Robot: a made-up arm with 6 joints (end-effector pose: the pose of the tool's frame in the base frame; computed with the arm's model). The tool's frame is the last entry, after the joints.
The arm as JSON. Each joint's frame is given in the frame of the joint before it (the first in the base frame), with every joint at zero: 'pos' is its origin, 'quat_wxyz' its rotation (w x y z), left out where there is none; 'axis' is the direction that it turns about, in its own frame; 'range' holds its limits. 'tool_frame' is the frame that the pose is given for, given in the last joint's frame.
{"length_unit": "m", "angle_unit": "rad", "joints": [
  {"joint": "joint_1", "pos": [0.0, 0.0, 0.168], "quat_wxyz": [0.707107, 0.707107, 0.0, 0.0], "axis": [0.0, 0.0, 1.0], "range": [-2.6, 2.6]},
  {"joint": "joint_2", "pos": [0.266, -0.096, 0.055], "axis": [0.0, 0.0, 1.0], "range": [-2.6, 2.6]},
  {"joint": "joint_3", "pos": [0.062, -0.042, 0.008], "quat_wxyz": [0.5, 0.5, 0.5, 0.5], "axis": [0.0, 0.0, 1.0], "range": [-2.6, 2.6]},
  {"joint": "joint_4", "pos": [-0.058, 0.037, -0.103], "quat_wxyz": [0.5, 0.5, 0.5, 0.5], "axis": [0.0, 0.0, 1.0], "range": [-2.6, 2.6]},
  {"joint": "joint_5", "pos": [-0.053, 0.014, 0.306], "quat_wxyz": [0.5, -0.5, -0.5, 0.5], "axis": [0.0, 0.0, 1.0], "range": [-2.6, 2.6]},
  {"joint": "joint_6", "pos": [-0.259, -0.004, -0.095], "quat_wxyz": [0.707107, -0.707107, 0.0, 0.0], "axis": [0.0, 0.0, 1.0], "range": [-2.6, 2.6]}
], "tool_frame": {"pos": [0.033, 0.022, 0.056], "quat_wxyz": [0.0, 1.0, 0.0, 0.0]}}
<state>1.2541 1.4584 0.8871 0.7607 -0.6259 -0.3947</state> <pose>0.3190 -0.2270 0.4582 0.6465 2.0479 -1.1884</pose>
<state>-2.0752 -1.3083 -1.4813 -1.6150 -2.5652 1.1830</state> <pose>-0.1474 0.0558 -0.3118 0.9241 0.0086 0.2741</pose>
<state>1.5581 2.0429 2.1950 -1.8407 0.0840 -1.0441</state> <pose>0.0950 -0.3396 0.4593 -0.0643 -1.2293 2.3286</pose>
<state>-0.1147 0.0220 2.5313 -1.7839 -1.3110 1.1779</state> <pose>0.1316 -0.0369 0.0213 -0.0668 1.6689 -2.2526</pose>
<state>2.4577 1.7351 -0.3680 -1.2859 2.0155 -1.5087</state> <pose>0.2575 0.0123 0.2166 1.0862 1.8415 -1.6969</pose>
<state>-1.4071 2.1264 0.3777 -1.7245 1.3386 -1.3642</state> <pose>-0.3499 -0.1828 0.1681 1.7354 -0.4284 0.3204</pose>
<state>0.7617 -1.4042 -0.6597 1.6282 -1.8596 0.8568</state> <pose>0.2306 0.0307 0.1904 1.3038 0.1731 0.2403</pose>
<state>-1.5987 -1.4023 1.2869 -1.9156 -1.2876 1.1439</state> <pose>0.0027 -0.0425 -0.0318 3.0401 -0.5072 -0.2858</pose>
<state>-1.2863 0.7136 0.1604 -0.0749 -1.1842 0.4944</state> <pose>-0.1100 -0.1742 -0.1190 0.1952 -0.5844 -0.6527</pose>
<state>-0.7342 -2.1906 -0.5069 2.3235 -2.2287 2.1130</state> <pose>0.2698 0.1127 0.0371 0.0670 -1.6151 1.4466</pose>
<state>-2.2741 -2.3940 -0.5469 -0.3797 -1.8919 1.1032</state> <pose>-0.3049 -0.1982 0.0896 -0.6416 2.5268 0.0157</pose>
